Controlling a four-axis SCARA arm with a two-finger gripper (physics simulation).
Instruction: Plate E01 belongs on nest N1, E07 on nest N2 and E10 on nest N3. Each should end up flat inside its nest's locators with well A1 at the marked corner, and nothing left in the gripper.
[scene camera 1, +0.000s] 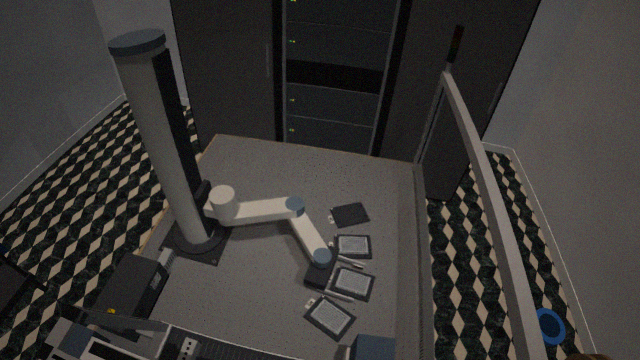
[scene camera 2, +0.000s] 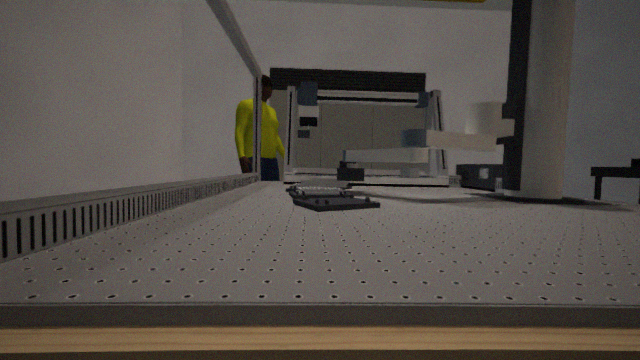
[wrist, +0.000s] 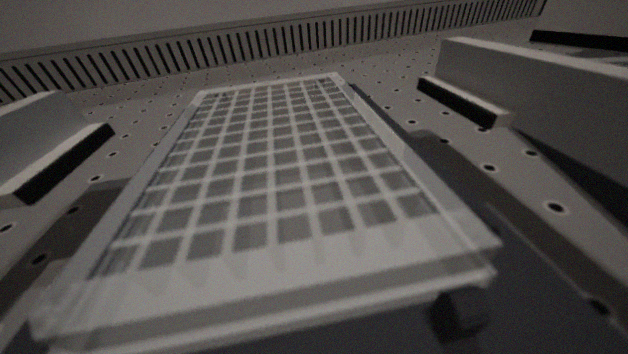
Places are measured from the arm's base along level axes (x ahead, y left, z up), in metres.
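Pixels of known places: gripper, between the fingertips: (scene camera 1: 359, 282) (scene camera 2: 305, 181) (wrist: 268, 86); arm's base, origin of its link: (scene camera 1: 200, 233).
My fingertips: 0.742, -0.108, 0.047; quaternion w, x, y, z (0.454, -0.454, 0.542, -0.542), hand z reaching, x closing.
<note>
For each thing: its middle in the pictures, then the offset to it from my fingertips, as dx, dy, dz. "pt": a spot on its surface instead.
- middle plate, middle of its body: (wrist: 273, 142) (scene camera 1: 353, 282) -0.023, +0.005, -0.015
- dark nest, a spot on its surface: (wrist: 530, 305) pt -0.099, -0.031, -0.022
- third plate, middle of its body: (scene camera 1: 330, 316) -0.092, -0.157, -0.015
- dark plateless nest, middle of its body: (scene camera 2: 336, 201) (scene camera 1: 350, 214) -0.074, +0.365, -0.023
- blue-grey block, a spot on its surface: (scene camera 1: 374, 347) pt -0.007, -0.382, +0.454
- black box, a spot on its surface: (scene camera 1: 130, 285) pt -0.844, -0.270, +0.081
My gripper (scene camera 1: 359, 283) (wrist: 268, 86) is open, its fingers low on either side of the middle plate (scene camera 1: 353, 282) (wrist: 280, 170). In the wrist view both pads stand apart from its long sides. That pale, gridded plate lies on a dark nest (scene camera 1: 350, 297) (wrist: 530, 305), with a dark locator (wrist: 457, 310) by its near right corner. Another plate (scene camera 1: 353, 245) lies on the nest (scene camera 1: 357, 256) behind, and a third plate (scene camera 1: 330, 316) on the nest (scene camera 1: 320, 326) nearest scene camera 1. Plate names, nest labels and the A1 corners are not legible.
A dark plateless nest (scene camera 1: 350, 214) (scene camera 2: 332, 204) lies beyond the row. A blue-grey block (scene camera 1: 374, 347) stands near the lowest nest. A slotted rail (scene camera 2: 125, 205) (wrist: 200, 47) runs along the table's side. A black box (scene camera 1: 130, 285) sits near the arm's column (scene camera 1: 165, 145).
</note>
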